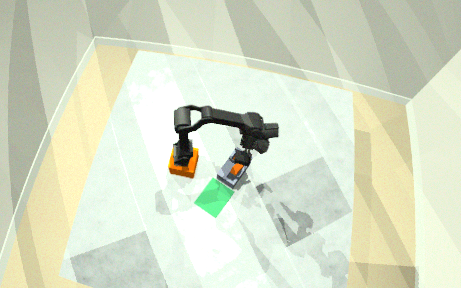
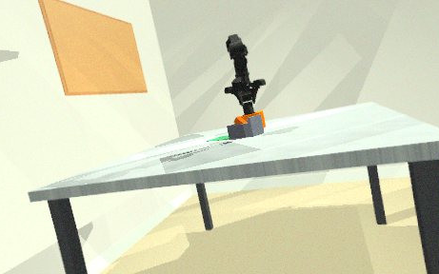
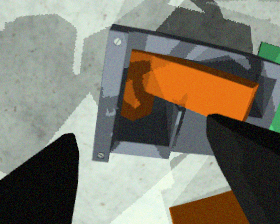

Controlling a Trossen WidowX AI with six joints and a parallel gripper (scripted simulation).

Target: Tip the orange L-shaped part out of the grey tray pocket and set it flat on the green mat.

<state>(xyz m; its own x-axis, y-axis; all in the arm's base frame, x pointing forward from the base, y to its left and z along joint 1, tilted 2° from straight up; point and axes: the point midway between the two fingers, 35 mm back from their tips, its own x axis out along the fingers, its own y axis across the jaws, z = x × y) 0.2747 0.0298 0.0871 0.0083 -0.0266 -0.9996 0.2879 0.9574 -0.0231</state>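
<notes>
The orange L-shaped part is 3 cm behind my gripper tip, 2 cm to the right of it and 10 cm below it. The rest, counted from my gripper tip: green mat (12 cm behind, 17 cm to the right, 16 cm below).
</notes>
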